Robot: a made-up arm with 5 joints.
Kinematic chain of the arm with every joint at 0, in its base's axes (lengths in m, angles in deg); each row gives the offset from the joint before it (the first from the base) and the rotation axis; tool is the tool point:
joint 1: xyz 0 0 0.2 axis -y
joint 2: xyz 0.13 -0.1 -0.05 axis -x
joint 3: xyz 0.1 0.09 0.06 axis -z
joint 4: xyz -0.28 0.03 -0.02 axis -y
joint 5: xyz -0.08 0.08 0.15 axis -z
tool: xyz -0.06 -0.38 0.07
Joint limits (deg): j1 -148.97..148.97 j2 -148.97..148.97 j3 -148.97..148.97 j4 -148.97..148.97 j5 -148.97..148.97
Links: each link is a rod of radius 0.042 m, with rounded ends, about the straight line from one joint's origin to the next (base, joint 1, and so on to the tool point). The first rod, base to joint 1, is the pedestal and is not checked.
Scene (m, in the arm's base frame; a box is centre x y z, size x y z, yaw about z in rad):
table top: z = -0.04
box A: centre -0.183 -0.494 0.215 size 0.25 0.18 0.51 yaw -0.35
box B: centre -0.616 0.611 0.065 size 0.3 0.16 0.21 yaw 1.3
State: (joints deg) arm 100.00 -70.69 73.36 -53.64 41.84
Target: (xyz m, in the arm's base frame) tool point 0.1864 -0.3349 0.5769
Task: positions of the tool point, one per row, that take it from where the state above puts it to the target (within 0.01 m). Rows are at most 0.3 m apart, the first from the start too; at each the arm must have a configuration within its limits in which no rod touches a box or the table.
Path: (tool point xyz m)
1: -0.4958 -0.4270 0.3698
2: -0.4006 -0.4311 0.6057
3: -0.1910 -0.4436 0.7548
4: 0.0622 -0.4631 0.7705
5: 0.2800 -0.4839 0.6569
6: 0.1831 -0.5070 0.6379
7: 0.1216 -0.5308 0.5617
8: 0.1203 -0.5292 0.4611
9: 0.1704 -0.4825 0.3790
10: 0.2085 -0.4197 0.4701
11: 0.1864 -0.3349 0.5769

